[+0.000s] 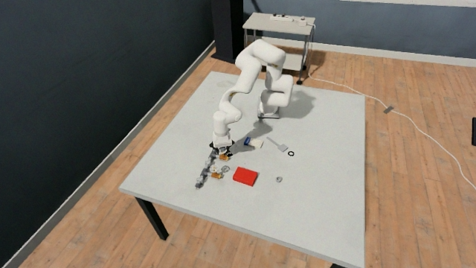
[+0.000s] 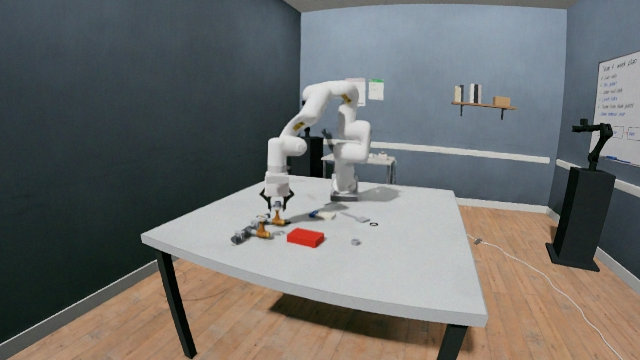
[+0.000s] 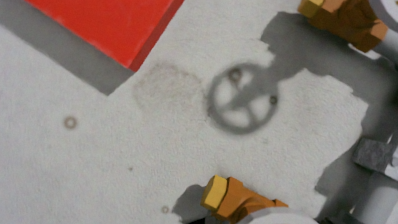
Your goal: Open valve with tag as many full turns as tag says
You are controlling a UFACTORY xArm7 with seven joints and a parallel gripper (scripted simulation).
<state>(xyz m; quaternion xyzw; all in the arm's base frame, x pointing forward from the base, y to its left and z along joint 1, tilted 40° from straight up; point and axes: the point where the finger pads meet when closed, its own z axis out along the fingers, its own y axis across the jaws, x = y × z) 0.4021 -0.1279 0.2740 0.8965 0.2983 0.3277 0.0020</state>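
The black tag is 90 mm below my hand, 40 mm behind it and 10 mm to the right of it. From my hand the other things lie so: red block 180 mm to the left, 70 mm below, 40 mm ahead; then grey nut 350 mm to the left, 80 mm below, 40 mm behind; then blue box 210 mm behind, 90 mm to the left, 80 mm below.
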